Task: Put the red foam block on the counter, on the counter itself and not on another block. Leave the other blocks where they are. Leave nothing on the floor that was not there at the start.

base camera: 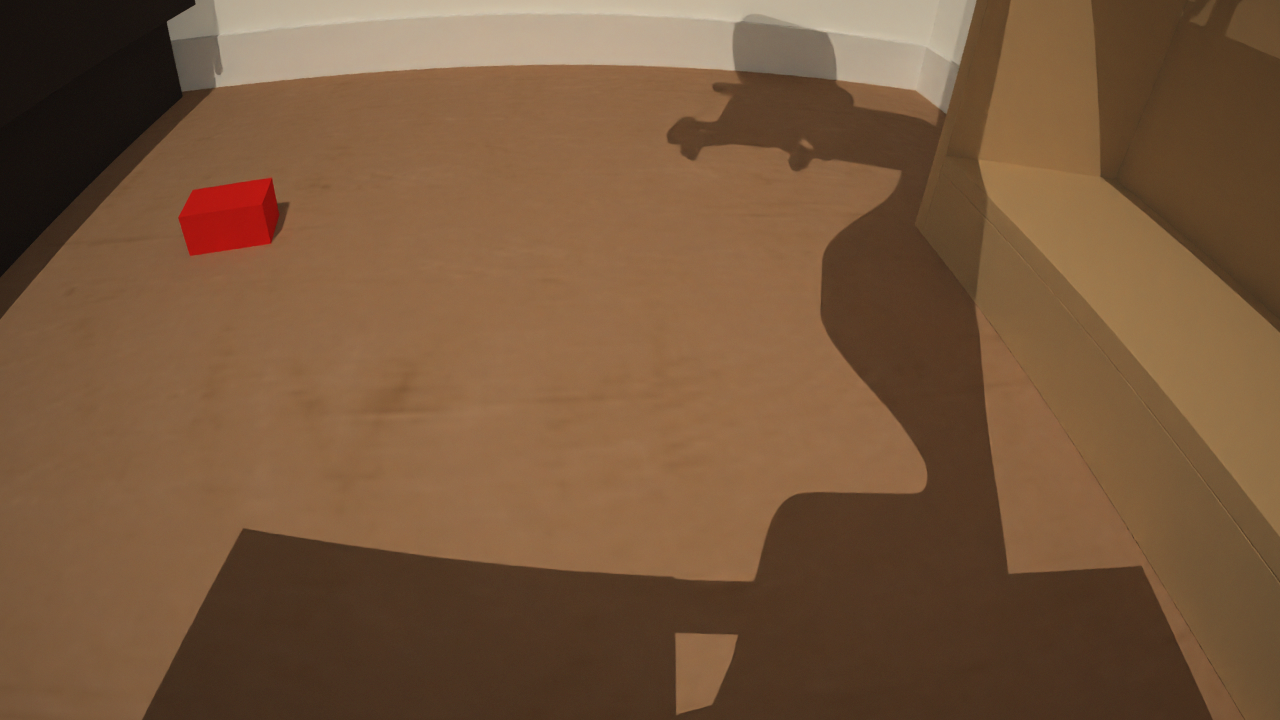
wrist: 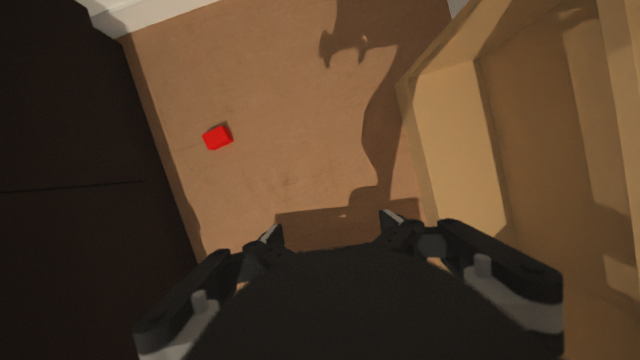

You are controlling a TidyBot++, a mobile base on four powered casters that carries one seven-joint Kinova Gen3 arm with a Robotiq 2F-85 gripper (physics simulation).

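Frame: origin at the arm's base, x right, y ahead, z up, level; millimetres.
Where they show: gripper, fingertip midpoint: (wrist: 331,228).
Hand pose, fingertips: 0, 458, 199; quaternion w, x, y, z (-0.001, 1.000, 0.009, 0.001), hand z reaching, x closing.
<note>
Each offset is from my fingertips to the top centre of the thing, as dx, dy, dz. "*": to the spot under its first point.
The red foam block @(-407, +223, -551) (base camera: 229,217) (wrist: 217,137) lies on the brown floor, at the left in the base camera view and left of the middle in the wrist view, a little out from the dark cabinet front. My gripper (wrist: 331,228) is open and empty, high above the floor, with its fingertips pointing down. In the wrist view the block lies beyond the fingertips and to their left, well apart from them. The counter top does not show in either view.
The dark cabinet (base camera: 71,116) (wrist: 85,150) stands along the left. A wooden shelf unit @(* +356, +116, -550) (base camera: 1029,313) (wrist: 420,145) stands along the right. A white wall with a baseboard (base camera: 447,42) (wrist: 150,15) closes the far end. The robot's shadow falls across the floor.
</note>
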